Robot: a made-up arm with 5 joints. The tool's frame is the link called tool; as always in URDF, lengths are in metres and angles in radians. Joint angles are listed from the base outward.
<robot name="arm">
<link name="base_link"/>
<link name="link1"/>
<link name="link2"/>
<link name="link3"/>
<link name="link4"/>
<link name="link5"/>
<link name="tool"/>
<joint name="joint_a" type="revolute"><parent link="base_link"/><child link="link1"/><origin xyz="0 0 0.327"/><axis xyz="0 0 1"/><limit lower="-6.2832" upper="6.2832"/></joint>
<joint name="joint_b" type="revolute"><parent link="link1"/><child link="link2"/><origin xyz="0 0 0"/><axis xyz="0 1 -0.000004"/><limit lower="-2.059" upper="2.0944"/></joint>
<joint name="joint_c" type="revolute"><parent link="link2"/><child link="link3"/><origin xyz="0.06 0 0.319"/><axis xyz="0 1 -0.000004"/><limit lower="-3.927" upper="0.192"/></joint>
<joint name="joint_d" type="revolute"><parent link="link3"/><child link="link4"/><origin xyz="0.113 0 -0.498"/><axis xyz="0 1 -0.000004"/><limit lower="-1.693" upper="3.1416"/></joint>
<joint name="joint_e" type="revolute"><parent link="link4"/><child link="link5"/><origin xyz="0.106 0 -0.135"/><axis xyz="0 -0.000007 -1"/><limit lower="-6.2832" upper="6.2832"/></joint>
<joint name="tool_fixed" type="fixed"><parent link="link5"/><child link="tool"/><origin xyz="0 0 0" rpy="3.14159 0 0"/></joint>
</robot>
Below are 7 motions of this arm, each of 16 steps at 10 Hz.
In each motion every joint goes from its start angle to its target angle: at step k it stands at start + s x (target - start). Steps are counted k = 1, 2, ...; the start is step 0. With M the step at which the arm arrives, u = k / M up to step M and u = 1 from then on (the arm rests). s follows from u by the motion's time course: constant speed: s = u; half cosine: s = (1 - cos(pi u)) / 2; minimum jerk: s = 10 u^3 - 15 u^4 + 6 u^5.
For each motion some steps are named. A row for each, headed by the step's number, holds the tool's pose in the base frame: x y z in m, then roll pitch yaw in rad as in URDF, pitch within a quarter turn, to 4 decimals.
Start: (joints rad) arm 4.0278 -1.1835 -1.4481 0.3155 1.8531
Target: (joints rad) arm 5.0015 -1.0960 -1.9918 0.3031 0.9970
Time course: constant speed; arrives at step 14
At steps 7, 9, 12, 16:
7: 0.0486 0.2427 1.1957 -0.5863 -0.0810 2.8226
9: 0.0170 0.2893 1.1987 -0.5086 -0.1330 2.8495
12: -0.0527 0.3490 1.1975 -0.3856 -0.1804 2.8754
16: -0.1125 0.3781 1.1931 -0.3035 -0.1908 2.8862

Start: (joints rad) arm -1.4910 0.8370 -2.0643 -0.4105 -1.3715
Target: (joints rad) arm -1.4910 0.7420 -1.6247 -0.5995 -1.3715
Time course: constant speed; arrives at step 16
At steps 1, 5, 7, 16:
1: 0.0726 -0.9074 0.5390 1.5124 -0.1990 0.0914
5: 0.0719 -0.8995 0.4972 1.5521 -0.1993 0.0835
7: 0.0715 -0.8941 0.4765 1.5719 -0.1993 0.0796
16: 0.0686 -0.8574 0.3863 1.6612 -0.1985 0.0619

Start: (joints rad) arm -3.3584 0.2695 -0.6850 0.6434 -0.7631
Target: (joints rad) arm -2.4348 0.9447 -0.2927 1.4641 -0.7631
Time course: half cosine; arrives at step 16
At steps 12, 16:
12: 0.0145 0.0093 -0.0645 -1.1916 0.7709 -0.7284
16: 0.0678 0.0579 -0.0197 -0.8504 0.6661 -0.3671

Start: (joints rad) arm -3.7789 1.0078 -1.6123 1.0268 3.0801
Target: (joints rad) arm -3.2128 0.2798 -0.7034 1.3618 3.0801
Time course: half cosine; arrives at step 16
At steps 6, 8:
6: -0.5711 0.2848 -0.0262 3.1012 -0.5803 -0.3890
8: -0.5442 0.2013 -0.0036 3.0919 -0.6787 -0.2752

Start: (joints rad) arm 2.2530 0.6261 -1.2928 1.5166 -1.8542
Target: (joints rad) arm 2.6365 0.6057 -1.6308 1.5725 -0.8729
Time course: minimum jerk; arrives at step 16
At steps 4, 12, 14, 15, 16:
4: -0.4079 0.4633 0.0746 -2.3313 -0.1324 -2.2947
12: -0.6195 0.3754 0.2039 -2.6460 0.3122 -2.6323
14: -0.6400 0.3590 0.2198 -2.6954 0.3371 -2.6870
15: -0.6432 0.3563 0.2224 -2.7034 0.3405 -2.6959
16: -0.6437 0.3559 0.2228 -2.7047 0.3410 -2.6974

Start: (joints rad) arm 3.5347 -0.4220 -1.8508 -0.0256 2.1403
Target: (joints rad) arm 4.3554 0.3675 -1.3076 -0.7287 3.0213
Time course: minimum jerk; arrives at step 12
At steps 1, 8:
1: -0.2455 -0.1030 1.2175 -0.7592 0.4188 2.3729
8: -0.3718 -0.6357 0.6964 -0.9085 1.1907 -3.0441

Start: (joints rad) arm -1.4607 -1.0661 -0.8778 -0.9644 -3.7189
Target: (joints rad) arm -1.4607 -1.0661 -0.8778 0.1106 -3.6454
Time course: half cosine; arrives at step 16
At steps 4, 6, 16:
4: 0.0138 -0.1250 0.9857 -0.2176 0.3272 -2.0633
6: 0.0170 -0.1542 0.9913 -0.3223 0.4726 -2.0936
16: 0.0302 -0.2735 0.9579 -1.0629 1.0080 -2.5915

